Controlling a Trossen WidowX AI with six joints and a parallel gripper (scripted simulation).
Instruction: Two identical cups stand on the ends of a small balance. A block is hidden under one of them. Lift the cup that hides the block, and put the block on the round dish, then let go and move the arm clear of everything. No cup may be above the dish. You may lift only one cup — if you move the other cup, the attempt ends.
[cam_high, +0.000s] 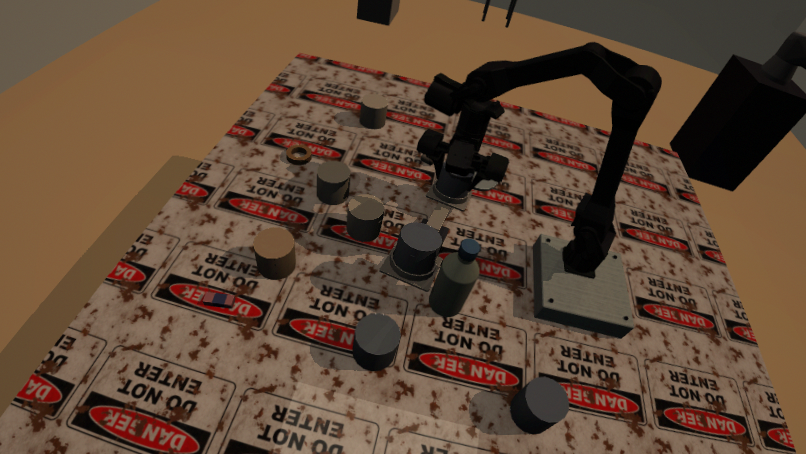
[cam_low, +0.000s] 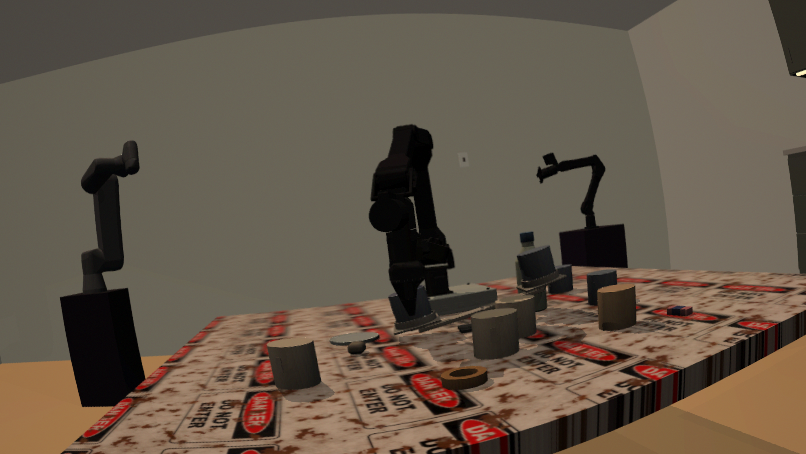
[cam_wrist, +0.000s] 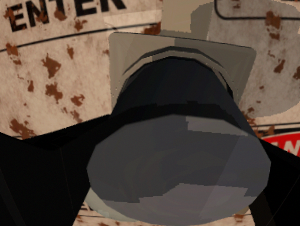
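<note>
The round grey dish lies 11 cm to the right of my gripper tip, 6 cm behind it and 5 cm below it. The rest, counted from my gripper tip: small dark lump: 12 cm to the right, 7 cm ahead, 4 cm below; green block: 1 cm below; green bottle: 27 cm to the left, 6 cm above, 3 cm behind.
</note>
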